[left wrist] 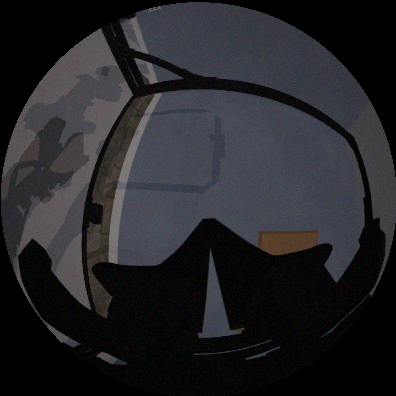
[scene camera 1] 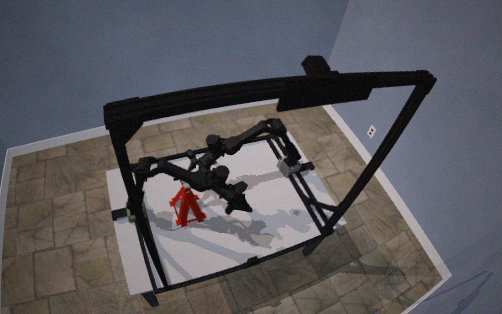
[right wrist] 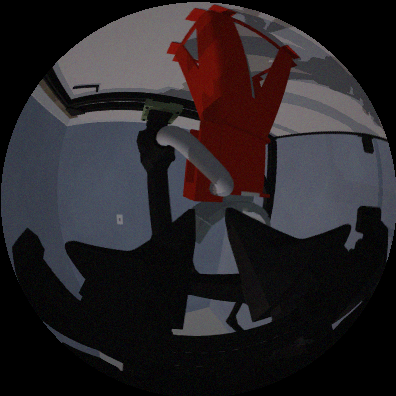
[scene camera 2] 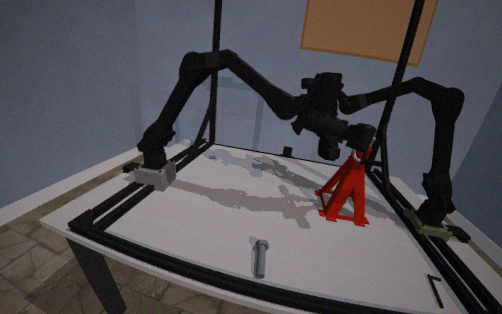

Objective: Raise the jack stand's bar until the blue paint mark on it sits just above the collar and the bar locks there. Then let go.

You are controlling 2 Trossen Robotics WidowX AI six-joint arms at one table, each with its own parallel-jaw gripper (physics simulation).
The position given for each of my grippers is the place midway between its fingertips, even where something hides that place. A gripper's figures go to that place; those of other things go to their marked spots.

Scene:
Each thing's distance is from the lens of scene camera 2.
my right gripper (scene camera 2: pixel 362 141): 59 cm
red jack stand (scene camera 2: pixel 350 177): 61 cm

